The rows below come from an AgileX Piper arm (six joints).
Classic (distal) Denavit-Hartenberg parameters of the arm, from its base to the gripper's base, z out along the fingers. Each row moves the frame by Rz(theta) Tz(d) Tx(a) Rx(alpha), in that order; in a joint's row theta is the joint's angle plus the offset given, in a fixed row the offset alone. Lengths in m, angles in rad.
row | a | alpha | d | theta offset
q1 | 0 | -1.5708 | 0.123 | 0
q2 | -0.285 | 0 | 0 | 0.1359
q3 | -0.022 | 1.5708 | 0 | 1.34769
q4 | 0 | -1.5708 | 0.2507 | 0
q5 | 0 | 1.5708 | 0 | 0
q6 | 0 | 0 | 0.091 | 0
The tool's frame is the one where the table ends.
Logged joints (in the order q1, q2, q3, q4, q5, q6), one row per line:
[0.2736, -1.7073, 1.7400, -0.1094, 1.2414, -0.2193]
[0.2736, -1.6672, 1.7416, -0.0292, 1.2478, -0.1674]
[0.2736, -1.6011, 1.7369, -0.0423, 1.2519, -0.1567]
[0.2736, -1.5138, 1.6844, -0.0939, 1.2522, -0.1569]
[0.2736, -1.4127, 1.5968, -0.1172, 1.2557, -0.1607]
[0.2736, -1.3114, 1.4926, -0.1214, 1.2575, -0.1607]
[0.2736, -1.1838, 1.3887, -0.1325, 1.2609, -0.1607]
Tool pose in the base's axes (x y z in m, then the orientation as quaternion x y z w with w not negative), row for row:
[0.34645, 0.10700, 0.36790, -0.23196, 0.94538, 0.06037, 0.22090]
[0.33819, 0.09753, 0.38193, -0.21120, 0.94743, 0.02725, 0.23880]
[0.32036, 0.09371, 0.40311, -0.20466, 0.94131, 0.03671, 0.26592]
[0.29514, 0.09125, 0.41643, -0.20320, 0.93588, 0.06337, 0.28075]
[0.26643, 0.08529, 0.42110, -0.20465, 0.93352, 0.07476, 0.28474]
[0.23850, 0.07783, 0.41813, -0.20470, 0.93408, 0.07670, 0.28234]
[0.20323, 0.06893, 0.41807, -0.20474, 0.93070, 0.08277, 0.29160]
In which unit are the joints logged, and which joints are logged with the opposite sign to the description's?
The joints are logged in radians. Opposite sign: q2, q3, q4.
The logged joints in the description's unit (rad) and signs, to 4 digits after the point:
[0.2736, 1.7073, -1.7400, 0.1094, 1.2414, -0.2193]
[0.2736, 1.6672, -1.7416, 0.0292, 1.2478, -0.1674]
[0.2736, 1.6011, -1.7369, 0.0423, 1.2519, -0.1567]
[0.2736, 1.5138, -1.6844, 0.0939, 1.2522, -0.1569]
[0.2736, 1.4127, -1.5968, 0.1172, 1.2557, -0.1607]
[0.2736, 1.3114, -1.4926, 0.1214, 1.2575, -0.1607]
[0.2736, 1.1838, -1.3887, 0.1325, 1.2609, -0.1607]

